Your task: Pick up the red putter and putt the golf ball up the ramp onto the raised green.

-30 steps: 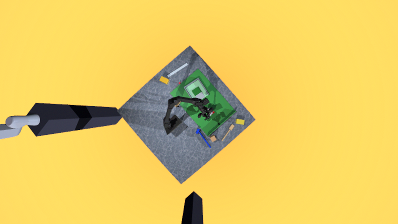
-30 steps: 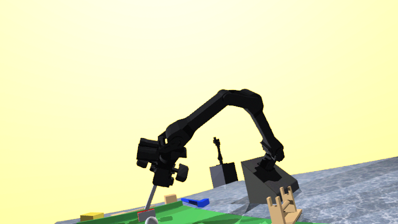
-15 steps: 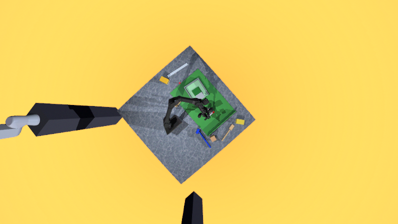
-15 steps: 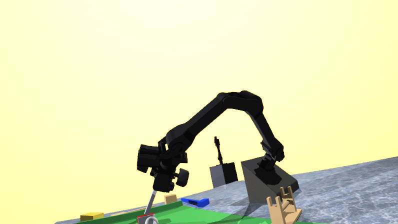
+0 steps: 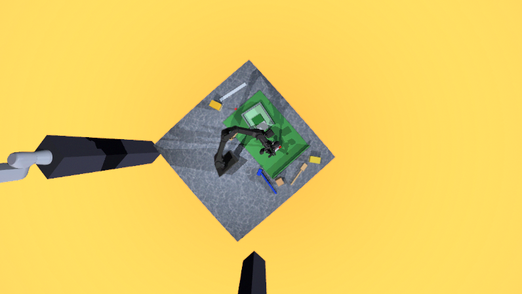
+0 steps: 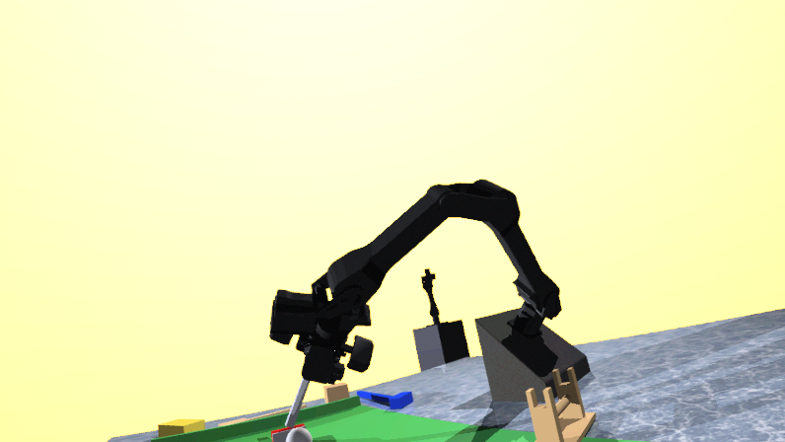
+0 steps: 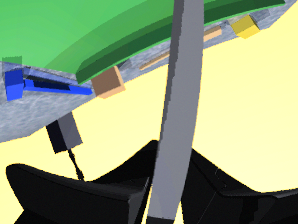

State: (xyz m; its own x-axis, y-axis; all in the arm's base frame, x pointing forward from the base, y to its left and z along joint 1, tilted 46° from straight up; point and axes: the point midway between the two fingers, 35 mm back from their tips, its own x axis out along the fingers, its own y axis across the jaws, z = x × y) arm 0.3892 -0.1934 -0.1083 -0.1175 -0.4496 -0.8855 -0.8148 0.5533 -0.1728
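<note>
My gripper tip is 40 mm above the red putter, 30 mm to the right of it and 30 mm short of it. Round my gripper tip: wooden block 220 mm to the right, 140 mm behind, 130 mm below; white golf ball 140 mm below, 80 mm ahead, 70 mm to the left; green mat 190 mm to the left, 160 mm below, 90 mm ahead.
</note>
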